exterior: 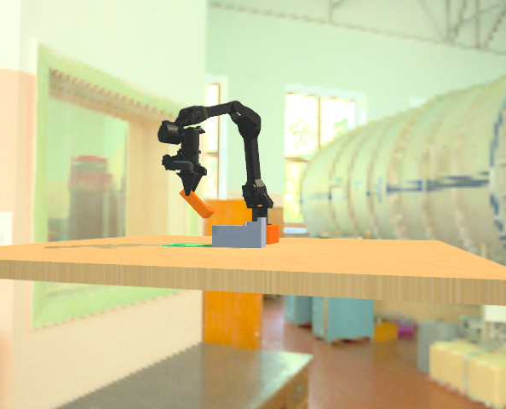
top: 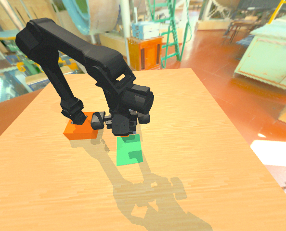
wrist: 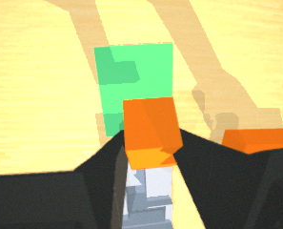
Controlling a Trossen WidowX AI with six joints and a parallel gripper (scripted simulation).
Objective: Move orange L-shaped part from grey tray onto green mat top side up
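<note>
My gripper tip is now 10 mm to the right of the green mat and 170 mm above it. Also, from my gripper tip: orange L-shaped part: 20 mm behind, 30 mm to the left, 30 mm below.
</note>
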